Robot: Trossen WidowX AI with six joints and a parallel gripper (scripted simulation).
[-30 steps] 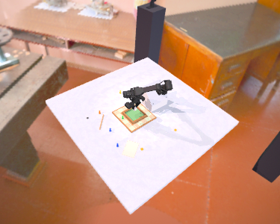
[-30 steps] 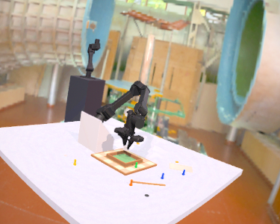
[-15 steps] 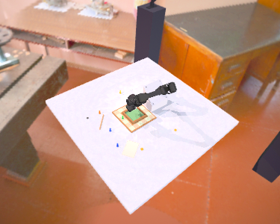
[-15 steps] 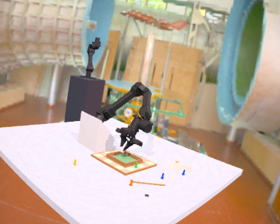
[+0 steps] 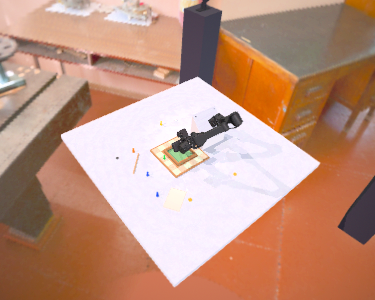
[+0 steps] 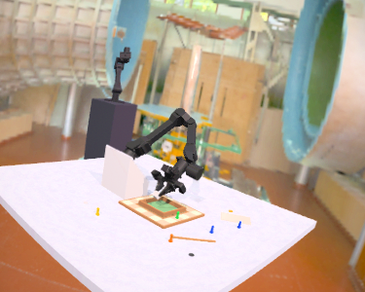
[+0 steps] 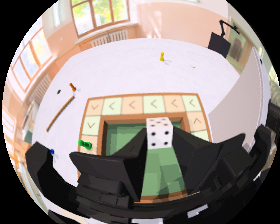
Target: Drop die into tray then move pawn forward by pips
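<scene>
Now: gripper tip 130 mm short of the green pawn and 50 mm above it. The rest, counted from my gripper tip: white die (right at my gripper tip); green tray (70 mm below, 30 mm to the left, 20 mm ahead); yellow pawn (270 mm to the right, 100 mm behind, 60 mm below).
</scene>
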